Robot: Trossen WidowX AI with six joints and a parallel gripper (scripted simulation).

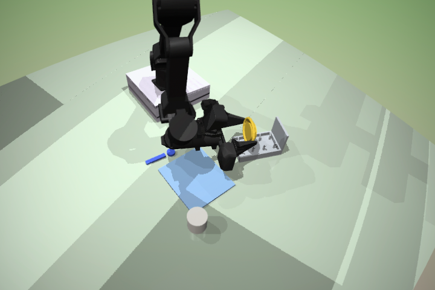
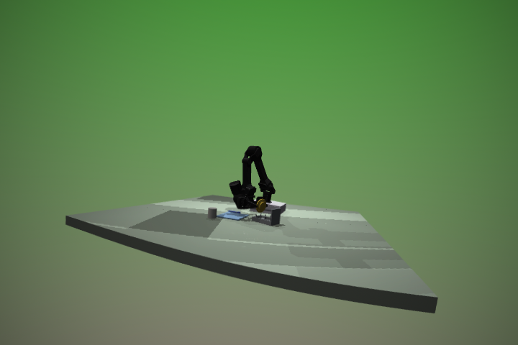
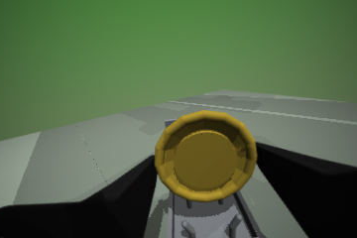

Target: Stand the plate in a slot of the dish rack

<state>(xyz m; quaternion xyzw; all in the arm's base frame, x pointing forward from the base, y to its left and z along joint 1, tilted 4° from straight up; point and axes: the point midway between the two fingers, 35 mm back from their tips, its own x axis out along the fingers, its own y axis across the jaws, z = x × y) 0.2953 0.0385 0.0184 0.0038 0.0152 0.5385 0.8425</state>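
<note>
The grey dish rack is 60 mm below my gripper tip, 30 mm to the left of it and 10 mm ahead of it. The rest, counted from my gripper tip: blue spoon 200 mm to the right, 110 mm behind, 80 mm below; white cup 240 mm to the right, 90 mm ahead, 50 mm below; yellow plate 10 mm to the right.
</note>
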